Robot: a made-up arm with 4 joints.
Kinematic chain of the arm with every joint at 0, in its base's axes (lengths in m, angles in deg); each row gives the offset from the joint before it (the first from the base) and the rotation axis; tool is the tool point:
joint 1: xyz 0 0 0.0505 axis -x
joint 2: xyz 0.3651 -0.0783 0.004 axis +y
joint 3: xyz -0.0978 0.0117 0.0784 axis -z
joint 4: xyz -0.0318 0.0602 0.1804 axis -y
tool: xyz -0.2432 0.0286 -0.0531
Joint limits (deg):
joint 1: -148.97..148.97
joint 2: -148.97..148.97
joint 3: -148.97..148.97
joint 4: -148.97..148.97
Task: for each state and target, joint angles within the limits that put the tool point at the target. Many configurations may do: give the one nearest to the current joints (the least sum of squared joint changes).
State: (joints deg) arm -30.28 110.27 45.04 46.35
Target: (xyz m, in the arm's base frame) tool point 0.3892 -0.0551 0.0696
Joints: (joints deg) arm -85.22 104.49 38.85 80.64
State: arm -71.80 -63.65 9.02 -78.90
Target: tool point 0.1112 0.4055 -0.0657
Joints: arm -63.91 -105.96 11.94 -36.15
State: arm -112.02 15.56 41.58 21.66
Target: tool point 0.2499 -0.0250 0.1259
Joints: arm -97.57 -6.72 46.32 58.11
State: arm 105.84 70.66 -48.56 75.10
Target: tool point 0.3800 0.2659 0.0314
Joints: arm 114.21 87.36 -46.01 56.80
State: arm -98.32 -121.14 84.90 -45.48
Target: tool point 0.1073 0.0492 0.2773
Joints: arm -105.49 -116.01 94.45 -17.39
